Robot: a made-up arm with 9 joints. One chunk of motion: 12 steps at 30 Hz.
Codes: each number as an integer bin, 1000 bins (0 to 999) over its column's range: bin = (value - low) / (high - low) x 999, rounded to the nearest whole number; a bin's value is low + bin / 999 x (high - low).
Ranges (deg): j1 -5..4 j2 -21..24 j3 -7..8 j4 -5..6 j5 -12..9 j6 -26..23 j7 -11..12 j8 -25..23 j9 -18..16
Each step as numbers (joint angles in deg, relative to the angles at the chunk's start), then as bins.
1 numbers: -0.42 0.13 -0.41 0.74 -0.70 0.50 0.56 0.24 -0.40
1 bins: 508 469 439 521 538 540 502 525 517
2 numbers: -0.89 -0.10 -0.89 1.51 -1.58 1.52 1.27 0.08 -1.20
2 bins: 456 464 407 591 496 561 533 522 494
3 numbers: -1.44 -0.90 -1.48 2.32 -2.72 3.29 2.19 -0.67 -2.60
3 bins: 395 446 368 665 441 597 573 506 452
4 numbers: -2.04 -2.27 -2.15 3.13 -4.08 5.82 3.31 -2.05 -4.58
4 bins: 329 416 323 738 377 649 622 478 394
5 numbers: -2.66 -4.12 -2.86 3.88 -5.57 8.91 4.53 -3.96 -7.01
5 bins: 260 375 276 806 306 712 675 438 323
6 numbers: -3.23 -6.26 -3.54 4.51 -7.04 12.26 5.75 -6.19 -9.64
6 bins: 196 327 230 864 236 780 728 391 246
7 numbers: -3.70 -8.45 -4.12 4.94 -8.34 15.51 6.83 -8.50 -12.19
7 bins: 144 279 192 903 174 846 774 343 171
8 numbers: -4.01 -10.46 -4.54 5.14 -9.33 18.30 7.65 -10.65 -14.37
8 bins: 110 234 164 921 127 903 810 299 107
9 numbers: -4.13 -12.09 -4.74 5.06 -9.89 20.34 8.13 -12.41 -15.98
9 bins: 97 198 151 914 100 945 831 262 59
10 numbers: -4.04 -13.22 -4.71 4.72 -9.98 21.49 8.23 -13.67 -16.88
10 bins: 107 173 153 883 96 968 835 236 33
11 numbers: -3.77 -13.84 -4.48 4.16 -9.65 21.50 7.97 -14.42 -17.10
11 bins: 137 159 168 832 112 968 824 220 26
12 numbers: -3.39 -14.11 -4.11 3.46 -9.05 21.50 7.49 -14.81 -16.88
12 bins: 179 153 192 768 140 968 803 212 33
